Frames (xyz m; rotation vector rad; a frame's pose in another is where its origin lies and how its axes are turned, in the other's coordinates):
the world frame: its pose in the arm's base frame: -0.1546 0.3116 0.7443 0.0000 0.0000 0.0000
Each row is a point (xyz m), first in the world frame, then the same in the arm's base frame.
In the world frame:
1: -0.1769 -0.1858 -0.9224
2: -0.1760 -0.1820 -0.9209
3: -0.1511 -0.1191 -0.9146
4: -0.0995 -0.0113 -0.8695
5: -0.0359 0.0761 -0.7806
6: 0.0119 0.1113 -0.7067
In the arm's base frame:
1: -0.3315 0.1258 -0.1781
2: -0.3306 0.1296 -0.1766
3: -0.3057 0.1925 -0.1703
4: -0.2541 0.3003 -0.1252
5: -0.1905 0.3877 -0.0363
6: -0.1427 0.4229 0.0376

